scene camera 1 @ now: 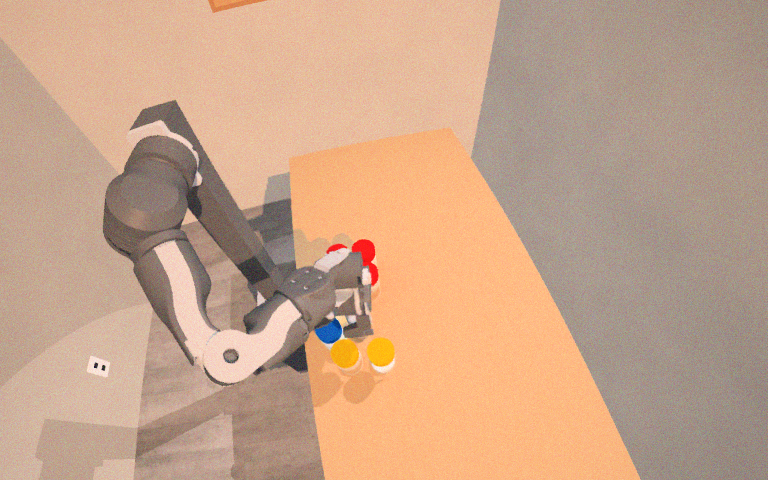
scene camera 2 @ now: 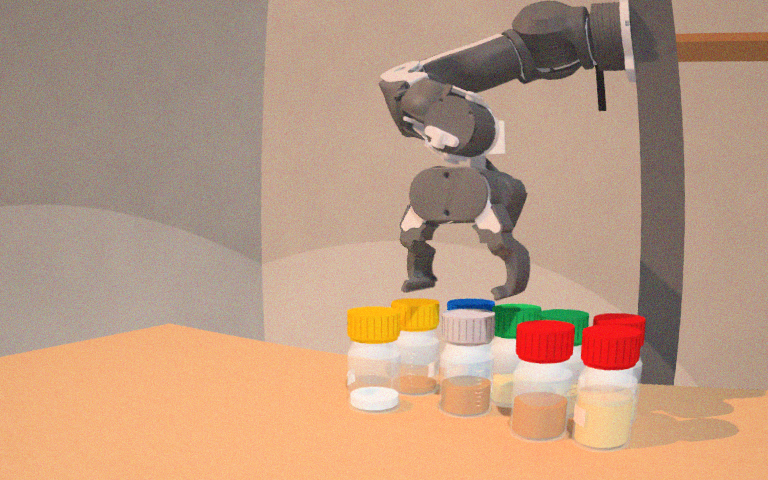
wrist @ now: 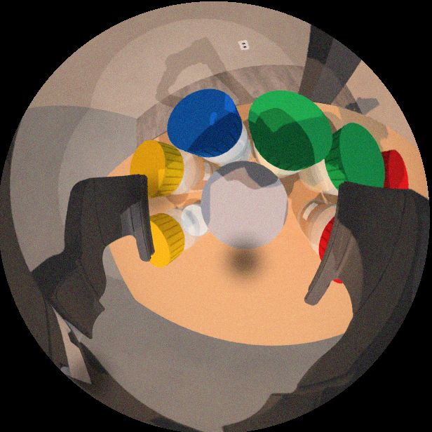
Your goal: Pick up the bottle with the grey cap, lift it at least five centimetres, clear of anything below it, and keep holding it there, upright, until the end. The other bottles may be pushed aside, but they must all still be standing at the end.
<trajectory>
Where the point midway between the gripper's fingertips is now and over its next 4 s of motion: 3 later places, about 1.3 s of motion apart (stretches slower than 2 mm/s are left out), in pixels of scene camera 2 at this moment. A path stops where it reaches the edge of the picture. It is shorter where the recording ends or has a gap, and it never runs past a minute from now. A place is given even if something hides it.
The gripper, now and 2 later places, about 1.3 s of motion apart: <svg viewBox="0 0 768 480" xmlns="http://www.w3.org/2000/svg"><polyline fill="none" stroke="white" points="461,293 463,338 463,330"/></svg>
</trajectory>
